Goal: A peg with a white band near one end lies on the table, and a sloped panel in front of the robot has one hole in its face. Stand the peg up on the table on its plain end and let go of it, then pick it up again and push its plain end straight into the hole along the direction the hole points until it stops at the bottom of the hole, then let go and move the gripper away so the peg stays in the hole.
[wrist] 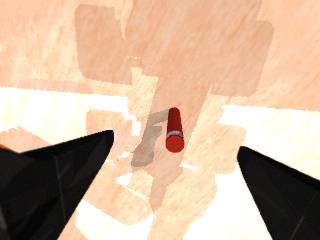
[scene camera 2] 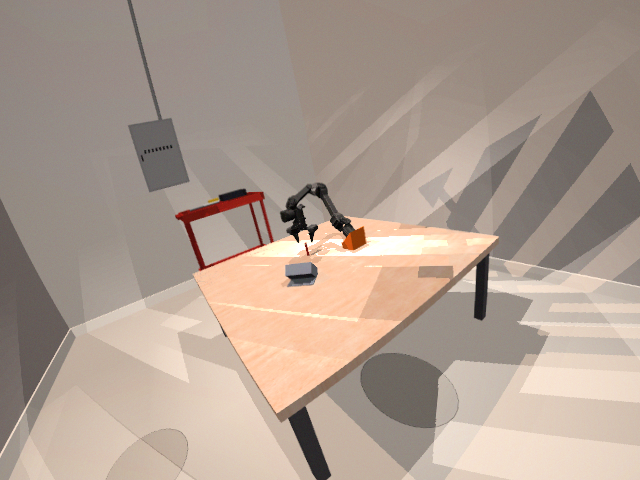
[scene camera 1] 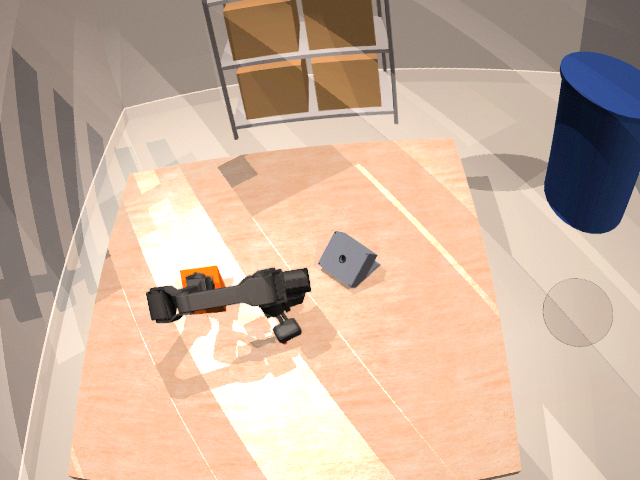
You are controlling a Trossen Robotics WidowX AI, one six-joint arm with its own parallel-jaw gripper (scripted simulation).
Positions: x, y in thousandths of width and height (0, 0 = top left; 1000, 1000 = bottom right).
Scene:
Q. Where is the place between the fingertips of the gripper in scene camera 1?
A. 437, 680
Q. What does the gripper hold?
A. Nothing.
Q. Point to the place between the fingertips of the gripper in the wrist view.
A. At 545, 598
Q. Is the gripper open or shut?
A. Open.

